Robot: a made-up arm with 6 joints.
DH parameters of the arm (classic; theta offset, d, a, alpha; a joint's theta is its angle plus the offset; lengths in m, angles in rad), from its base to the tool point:
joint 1: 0 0.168 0 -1.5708
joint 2: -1.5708 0 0.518 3.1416
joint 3: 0 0 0 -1.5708
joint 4: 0 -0.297 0 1.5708
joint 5: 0 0.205 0 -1.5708
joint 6: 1.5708 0 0 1.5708
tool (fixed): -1.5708 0 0 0
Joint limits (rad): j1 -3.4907..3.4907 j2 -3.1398..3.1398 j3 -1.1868..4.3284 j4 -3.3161..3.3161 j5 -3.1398..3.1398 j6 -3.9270..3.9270
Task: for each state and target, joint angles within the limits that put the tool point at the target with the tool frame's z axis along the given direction. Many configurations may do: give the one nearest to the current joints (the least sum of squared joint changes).
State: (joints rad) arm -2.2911 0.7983 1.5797 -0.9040 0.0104 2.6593
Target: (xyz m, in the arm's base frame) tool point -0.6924 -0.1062 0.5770 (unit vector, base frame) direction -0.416 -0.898 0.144
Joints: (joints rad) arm -2.8124 0.7461 1.3344 -0.9250 0.7283 2.9167
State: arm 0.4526 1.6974 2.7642 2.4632 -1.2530 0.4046
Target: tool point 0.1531 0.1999 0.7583 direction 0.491 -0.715 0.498
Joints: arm 0.1448 0.8320 2.7593 2.6005 -1.4059 1.2263
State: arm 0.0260 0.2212 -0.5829 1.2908 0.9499 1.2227
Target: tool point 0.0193 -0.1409 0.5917 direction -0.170 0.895 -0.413
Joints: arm -0.4619 -0.5265 -1.1120 0.9602 0.8042 1.2444
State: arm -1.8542 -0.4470 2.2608 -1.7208 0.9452 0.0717
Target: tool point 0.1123 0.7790 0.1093 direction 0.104 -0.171 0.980
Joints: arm -1.5951 -1.2897 3.0224 -2.0434 1.5636 -0.2538
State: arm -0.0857 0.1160 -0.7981 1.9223 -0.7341 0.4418
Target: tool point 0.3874 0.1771 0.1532 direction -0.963 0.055 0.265
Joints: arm 0.1749 0.8811 -1.1850 2.1198 -0.3010 0.7699
